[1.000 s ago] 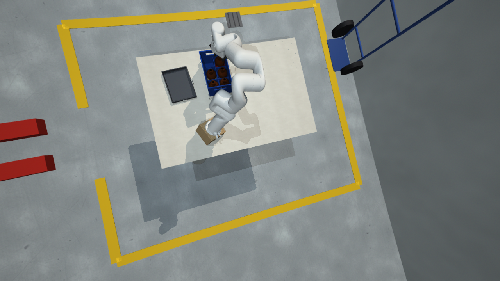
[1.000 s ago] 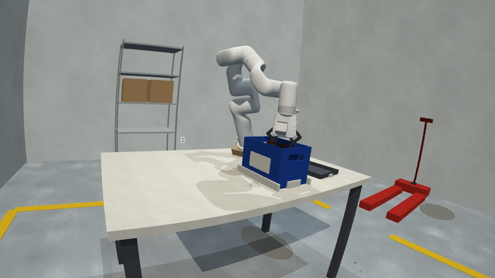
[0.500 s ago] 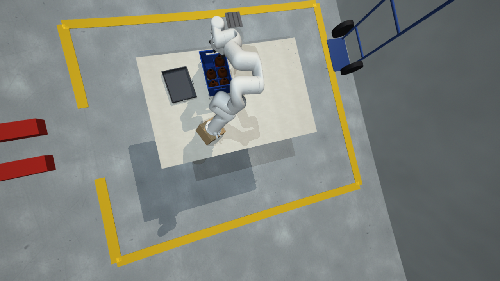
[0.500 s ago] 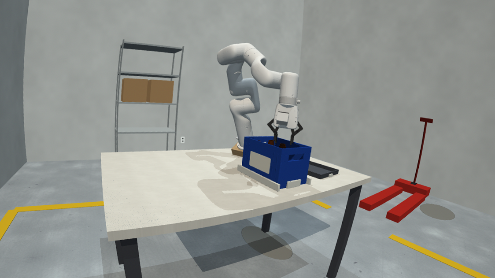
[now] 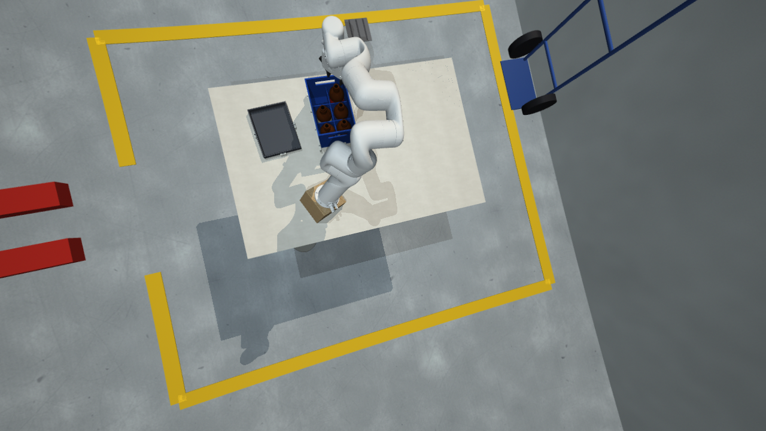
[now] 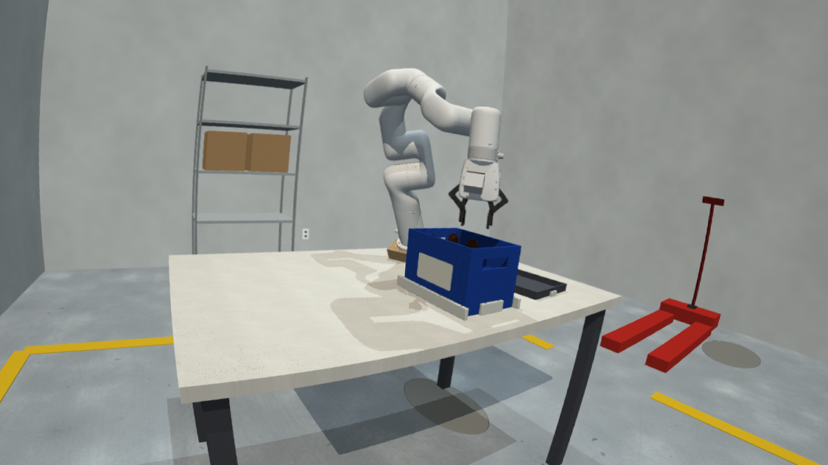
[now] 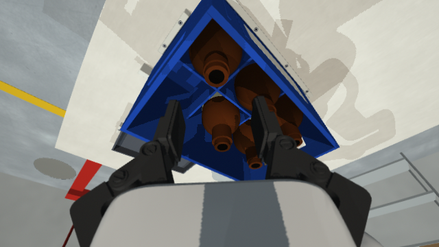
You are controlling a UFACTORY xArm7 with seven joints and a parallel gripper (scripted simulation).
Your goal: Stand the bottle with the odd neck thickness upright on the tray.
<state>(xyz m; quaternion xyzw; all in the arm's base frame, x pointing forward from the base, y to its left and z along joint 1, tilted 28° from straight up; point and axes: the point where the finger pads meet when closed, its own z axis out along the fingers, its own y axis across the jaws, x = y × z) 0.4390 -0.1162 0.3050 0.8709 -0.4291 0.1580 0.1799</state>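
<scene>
Now: hand 8 cm past the blue crate, 6 cm to the right of it and 15 cm above it. Round my hand: dark grey tray 4 cm behind, 35 cm to the left, 22 cm below.
</scene>
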